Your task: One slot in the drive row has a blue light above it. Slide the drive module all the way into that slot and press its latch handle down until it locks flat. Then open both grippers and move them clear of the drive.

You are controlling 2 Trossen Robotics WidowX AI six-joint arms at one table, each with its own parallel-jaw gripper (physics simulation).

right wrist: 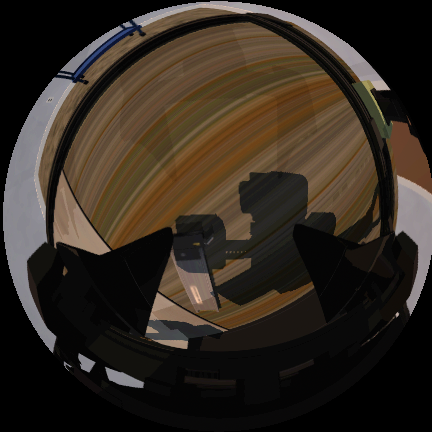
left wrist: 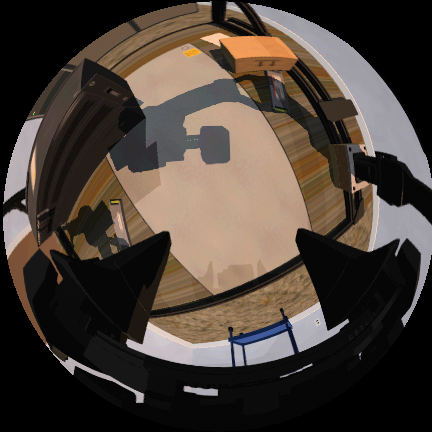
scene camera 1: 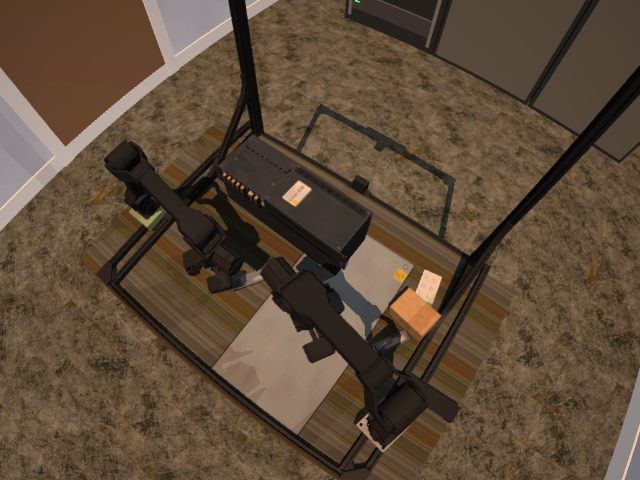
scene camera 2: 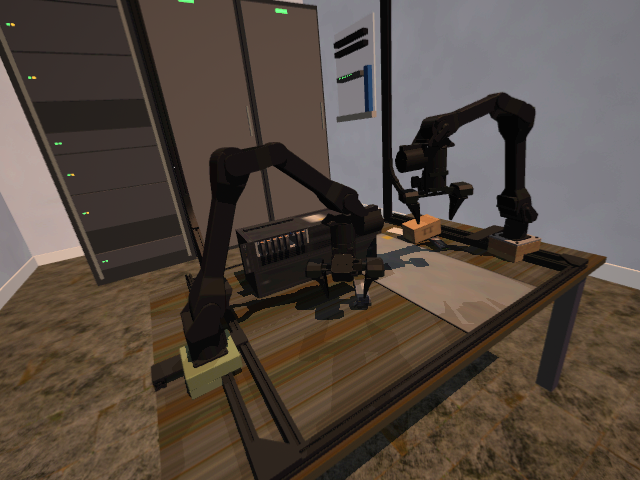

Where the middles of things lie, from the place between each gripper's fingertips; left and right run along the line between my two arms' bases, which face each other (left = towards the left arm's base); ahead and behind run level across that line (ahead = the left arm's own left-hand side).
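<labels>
With my right hand I am 9 cm past the grey mat (scene camera 1: 266, 363) and 29 cm to the right of it, and that hand is 4 cm above the mat.
My left gripper is 7 cm past the grey mat and 2 cm to the left of it, at 16 cm above it. Going by its middle, the grey mat is nearer to my left gripper than to my right hand.
</labels>
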